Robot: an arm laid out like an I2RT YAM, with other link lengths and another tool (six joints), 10 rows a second.
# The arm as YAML. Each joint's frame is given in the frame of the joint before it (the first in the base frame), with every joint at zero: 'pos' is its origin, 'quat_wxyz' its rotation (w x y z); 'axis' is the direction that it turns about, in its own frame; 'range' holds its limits. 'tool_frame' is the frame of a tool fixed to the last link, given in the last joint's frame.
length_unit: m
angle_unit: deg
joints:
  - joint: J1
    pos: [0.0, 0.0, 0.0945]
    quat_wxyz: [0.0, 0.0, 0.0, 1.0]
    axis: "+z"
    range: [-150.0, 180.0]
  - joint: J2
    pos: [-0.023, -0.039, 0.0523]
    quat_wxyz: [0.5, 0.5, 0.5, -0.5]
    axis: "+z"
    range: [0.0, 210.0]
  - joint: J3
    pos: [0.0, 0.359, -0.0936]
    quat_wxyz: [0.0, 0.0, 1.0, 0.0]
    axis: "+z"
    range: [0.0, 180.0]
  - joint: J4
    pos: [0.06, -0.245, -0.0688]
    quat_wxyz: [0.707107, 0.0, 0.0, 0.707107]
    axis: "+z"
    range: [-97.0, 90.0]
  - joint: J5
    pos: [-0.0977, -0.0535, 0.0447]
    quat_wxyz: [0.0, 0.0, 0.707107, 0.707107]
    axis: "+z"
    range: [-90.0, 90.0]
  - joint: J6
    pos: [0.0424, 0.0, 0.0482]
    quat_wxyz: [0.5, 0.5, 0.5, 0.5]
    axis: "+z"
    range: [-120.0, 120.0]
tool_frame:
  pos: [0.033, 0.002, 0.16]
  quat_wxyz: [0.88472, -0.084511, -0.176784, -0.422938]
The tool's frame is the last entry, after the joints.
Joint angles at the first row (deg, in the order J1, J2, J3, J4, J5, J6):
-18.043 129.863 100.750 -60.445 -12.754 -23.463
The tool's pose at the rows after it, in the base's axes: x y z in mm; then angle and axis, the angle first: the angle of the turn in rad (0 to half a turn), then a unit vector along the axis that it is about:
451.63 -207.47 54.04 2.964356 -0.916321 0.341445 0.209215
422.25 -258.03 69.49 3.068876 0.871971 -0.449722 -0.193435
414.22 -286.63 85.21 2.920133 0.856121 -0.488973 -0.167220
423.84 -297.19 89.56 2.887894 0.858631 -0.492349 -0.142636
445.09 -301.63 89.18 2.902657 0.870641 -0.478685 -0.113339
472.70 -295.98 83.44 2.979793 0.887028 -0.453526 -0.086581
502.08 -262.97 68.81 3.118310 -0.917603 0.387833 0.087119
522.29 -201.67 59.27 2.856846 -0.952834 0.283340 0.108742
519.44 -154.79 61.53 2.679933 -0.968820 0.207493 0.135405
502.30 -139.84 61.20 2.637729 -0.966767 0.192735 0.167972
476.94 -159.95 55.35 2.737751 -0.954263 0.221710 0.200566
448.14 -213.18 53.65 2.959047 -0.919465 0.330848 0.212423
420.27 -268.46 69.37 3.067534 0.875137 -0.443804 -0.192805
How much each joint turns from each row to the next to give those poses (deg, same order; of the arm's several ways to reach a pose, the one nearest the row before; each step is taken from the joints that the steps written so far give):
-0.372 0.001 0.000 -3.279 10.339 7.190
-0.065 -0.001 0.001 -1.225 16.218 11.213
0.021 0.000 -0.002 0.527 9.442 3.803
0.001 -0.001 0.000 2.578 2.339 -0.372
0.087 0.000 0.000 4.283 -0.591 -2.426
0.022 0.000 0.000 4.634 -4.546 -3.016
0.000 0.001 0.002 2.360 -12.283 -5.617
0.044 0.001 0.000 -1.224 -17.879 -8.240
-0.001 -0.001 -0.002 -3.933 -11.956 -6.623
-0.021 0.021 -0.001 -4.262 -2.470 -2.054
-0.459 -0.022 0.000 -3.300 6.535 1.137
-0.611 0.023 0.002 -0.767 14.732 9.988
-0.307 -0.022 -0.001 -0.348 16.742 11.366

